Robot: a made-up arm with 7 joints. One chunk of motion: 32 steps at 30 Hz.
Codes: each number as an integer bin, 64 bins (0 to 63) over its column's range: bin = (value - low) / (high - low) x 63, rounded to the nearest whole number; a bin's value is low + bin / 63 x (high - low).
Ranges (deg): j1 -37..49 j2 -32..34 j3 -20..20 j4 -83..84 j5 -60..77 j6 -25..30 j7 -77..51
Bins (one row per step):
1: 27 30 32 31 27 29 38
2: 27 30 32 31 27 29 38
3: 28 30 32 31 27 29 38
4: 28 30 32 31 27 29 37
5: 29 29 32 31 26 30 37
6: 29 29 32 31 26 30 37
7: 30 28 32 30 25 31 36
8: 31 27 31 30 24 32 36
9: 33 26 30 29 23 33 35
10: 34 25 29 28 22 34 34
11: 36 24 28 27 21 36 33
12: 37 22 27 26 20 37 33
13: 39 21 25 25 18 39 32
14: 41 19 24 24 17 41 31
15: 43 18 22 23 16 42 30
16: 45 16 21 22 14 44 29
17: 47 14 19 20 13 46 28
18: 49 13 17 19 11 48 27
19: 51 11 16 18 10 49 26
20: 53 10 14 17 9 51 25
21: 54 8 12 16 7 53 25
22: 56 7 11 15 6 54 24
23: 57 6 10 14 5 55 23
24: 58 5 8 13 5 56 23
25: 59 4 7 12 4 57 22
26: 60 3 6 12 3 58 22
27: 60 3 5 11 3 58 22
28: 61 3 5 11 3 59 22
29: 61 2 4 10 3 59 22
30: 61 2 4 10 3 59 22
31: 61 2 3 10 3 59 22
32: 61 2 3 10 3 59 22
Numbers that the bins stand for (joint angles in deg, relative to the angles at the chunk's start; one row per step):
1: -0.14 -0.57 0.32 -0.83 -1.29 0.32 0.21
2: -0.14 -0.57 0.32 -0.83 -1.29 0.32 0.21
3: 1.22 -0.57 0.32 -0.83 -1.29 0.32 0.21
4: 1.22 -0.57 0.32 -0.83 -1.29 0.32 -1.83
5: 2.59 -1.62 0.32 -0.83 -3.46 1.19 -1.83
6: 2.59 -1.62 0.32 -0.83 -3.46 1.19 -1.83
7: 3.95 -2.67 0.32 -3.48 -5.63 2.06 -3.86
8: 5.32 -3.71 -0.32 -3.48 -7.81 2.94 -3.86
9: 8.05 -4.76 -0.95 -6.13 -9.98 3.81 -5.89
10: 9.41 -5.81 -1.59 -8.78 -12.16 4.68 -7.92
11: 12.14 -6.86 -2.22 -11.43 -14.33 6.43 -9.95
12: 13.51 -8.95 -2.86 -14.08 -16.51 7.30 -9.95
13: 16.24 -10.00 -4.13 -16.73 -20.86 9.05 -11.98
14: 18.97 -12.10 -4.76 -19.38 -23.03 10.79 -14.02
15: 21.70 -13.14 -6.03 -22.03 -25.21 11.67 -16.05
16: 24.43 -15.24 -6.67 -24.68 -29.56 13.41 -18.08
17: 27.16 -17.33 -7.94 -29.98 -31.73 15.16 -20.11
18: 29.89 -18.38 -9.21 -32.63 -36.08 16.90 -22.14
19: 32.62 -20.48 -9.84 -35.29 -38.25 17.78 -24.17
20: 35.35 -21.52 -11.11 -37.94 -40.43 19.52 -26.21
21: 36.71 -23.62 -12.38 -40.59 -44.78 21.27 -26.21
22: 39.44 -24.67 -13.02 -43.24 -46.95 22.14 -28.24
23: 40.81 -25.71 -13.65 -45.89 -49.13 23.02 -30.27
24: 42.17 -26.76 -14.92 -48.54 -49.13 23.89 -30.27
25: 43.54 -27.81 -15.56 -51.19 -51.30 24.76 -32.30
26: 44.90 -28.86 -16.19 -51.19 -53.48 25.63 -32.30
27: 44.90 -28.86 -16.83 -53.84 -53.48 25.63 -32.30
28: 46.27 -28.86 -16.83 -53.84 -53.48 26.51 -32.30
29: 46.27 -29.90 -17.46 -56.49 -53.48 26.51 -32.30
30: 46.27 -29.90 -17.46 -56.49 -53.48 26.51 -32.30
31: 46.27 -29.90 -18.10 -56.49 -53.48 26.51 -32.30
32: 46.27 -29.90 -18.10 -56.49 -53.48 26.51 -32.30

